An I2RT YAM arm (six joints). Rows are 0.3 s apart.
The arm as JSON. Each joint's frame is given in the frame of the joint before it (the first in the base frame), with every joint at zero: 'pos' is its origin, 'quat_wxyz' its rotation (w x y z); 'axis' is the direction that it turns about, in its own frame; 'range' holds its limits. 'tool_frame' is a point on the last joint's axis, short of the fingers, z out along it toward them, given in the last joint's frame.
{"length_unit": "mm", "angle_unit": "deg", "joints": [
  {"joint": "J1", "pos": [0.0, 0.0, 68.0], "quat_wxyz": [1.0, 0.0, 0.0, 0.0], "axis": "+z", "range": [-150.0, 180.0]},
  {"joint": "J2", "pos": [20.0, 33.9, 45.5], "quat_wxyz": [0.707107, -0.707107, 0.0, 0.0], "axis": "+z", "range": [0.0, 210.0]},
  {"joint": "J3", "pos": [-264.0, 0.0, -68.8], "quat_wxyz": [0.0, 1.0, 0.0, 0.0], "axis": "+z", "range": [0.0, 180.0]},
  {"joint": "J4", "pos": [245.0, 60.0, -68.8], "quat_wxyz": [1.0, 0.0, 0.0, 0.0], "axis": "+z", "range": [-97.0, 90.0]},
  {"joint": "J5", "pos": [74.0, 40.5, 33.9], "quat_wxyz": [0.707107, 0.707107, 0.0, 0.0], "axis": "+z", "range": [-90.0, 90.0]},
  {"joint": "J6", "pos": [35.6, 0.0, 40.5], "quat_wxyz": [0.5, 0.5, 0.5, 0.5], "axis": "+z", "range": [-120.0, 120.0]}
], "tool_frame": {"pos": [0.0, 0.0, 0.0], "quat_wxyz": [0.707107, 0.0, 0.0, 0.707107]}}
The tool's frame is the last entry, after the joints.
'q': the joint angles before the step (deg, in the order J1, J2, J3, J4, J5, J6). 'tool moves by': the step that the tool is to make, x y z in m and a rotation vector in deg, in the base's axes. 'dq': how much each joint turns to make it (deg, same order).
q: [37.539 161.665 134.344 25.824 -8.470 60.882]
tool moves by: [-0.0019 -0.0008 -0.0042 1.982 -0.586 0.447]
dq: [0.024 0.004 -1.807 3.669 -0.435 1.224]
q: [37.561 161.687 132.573 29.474 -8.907 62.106]
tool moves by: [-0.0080 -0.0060 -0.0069 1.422 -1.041 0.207]
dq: [0.000 -2.263 -7.059 6.567 -0.196 0.503]
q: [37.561 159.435 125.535 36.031 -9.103 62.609]
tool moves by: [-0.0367 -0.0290 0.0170 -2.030 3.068 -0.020]
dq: [-0.065 -14.446 -23.146 5.072 -0.044 0.263]
